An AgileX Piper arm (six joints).
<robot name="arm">
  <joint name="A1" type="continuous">
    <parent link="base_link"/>
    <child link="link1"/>
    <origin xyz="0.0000 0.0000 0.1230" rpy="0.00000 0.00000 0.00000"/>
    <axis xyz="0 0 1"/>
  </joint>
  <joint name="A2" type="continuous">
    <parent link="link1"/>
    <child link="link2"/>
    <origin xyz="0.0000 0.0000 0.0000" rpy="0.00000 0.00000 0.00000"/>
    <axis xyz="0 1 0"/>
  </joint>
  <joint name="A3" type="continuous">
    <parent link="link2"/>
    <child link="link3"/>
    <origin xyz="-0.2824 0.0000 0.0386" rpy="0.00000 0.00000 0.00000"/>
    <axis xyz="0 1 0"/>
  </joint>
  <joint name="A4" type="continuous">
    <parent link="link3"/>
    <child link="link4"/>
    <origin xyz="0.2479 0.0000 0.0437" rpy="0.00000 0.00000 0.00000"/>
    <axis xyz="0.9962 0 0.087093"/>
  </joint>
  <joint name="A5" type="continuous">
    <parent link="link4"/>
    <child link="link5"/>
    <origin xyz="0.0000 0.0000 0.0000" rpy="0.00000 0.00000 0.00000"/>
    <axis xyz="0 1 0"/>
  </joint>
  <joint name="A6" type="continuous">
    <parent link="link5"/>
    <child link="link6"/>
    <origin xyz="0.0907 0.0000 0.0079" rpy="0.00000 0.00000 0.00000"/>
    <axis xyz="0.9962 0 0.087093"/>
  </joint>
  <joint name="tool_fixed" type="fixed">
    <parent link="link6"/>
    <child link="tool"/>
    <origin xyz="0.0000 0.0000 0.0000" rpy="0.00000 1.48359 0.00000"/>
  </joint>
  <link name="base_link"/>
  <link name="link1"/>
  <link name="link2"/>
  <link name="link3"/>
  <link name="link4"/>
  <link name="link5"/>
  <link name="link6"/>
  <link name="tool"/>
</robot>
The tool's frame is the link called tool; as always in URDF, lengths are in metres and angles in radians. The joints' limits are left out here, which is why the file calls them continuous.
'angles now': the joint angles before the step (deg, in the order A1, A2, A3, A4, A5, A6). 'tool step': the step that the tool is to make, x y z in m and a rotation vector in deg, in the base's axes. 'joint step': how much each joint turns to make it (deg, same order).
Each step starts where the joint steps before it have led.
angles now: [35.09 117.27 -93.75 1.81 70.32 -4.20]
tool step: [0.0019 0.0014 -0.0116 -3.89 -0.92 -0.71]
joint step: [0.83 1.62 0.00 -3.94 -0.10 2.84]
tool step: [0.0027 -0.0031 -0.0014 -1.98 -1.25 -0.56]
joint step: [-0.05 0.23 -0.01 -2.48 0.00 1.37]
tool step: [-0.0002 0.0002 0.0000 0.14 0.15 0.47]
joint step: [0.00 -0.01 0.01 0.21 0.00 -0.55]
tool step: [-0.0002 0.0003 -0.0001 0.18 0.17 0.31]
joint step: [0.00 0.01 0.00 0.26 -0.01 -0.40]
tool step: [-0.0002 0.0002 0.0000 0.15 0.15 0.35]
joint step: [-0.01 -0.01 0.01 0.22 0.01 -0.43]
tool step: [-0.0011 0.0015 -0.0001 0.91 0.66 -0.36]
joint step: [0.01 0.00 -0.01 1.20 0.00 -0.05]
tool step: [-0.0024 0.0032 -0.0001 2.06 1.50 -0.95]
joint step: [-0.01 0.00 0.01 2.72 0.00 0.00]
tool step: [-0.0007 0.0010 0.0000 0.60 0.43 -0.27]
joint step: [0.01 0.00 0.00 0.79 0.00 0.00]
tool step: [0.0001 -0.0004 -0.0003 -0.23 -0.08 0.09]
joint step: [0.00 0.01 0.06 -0.25 0.01 0.00]
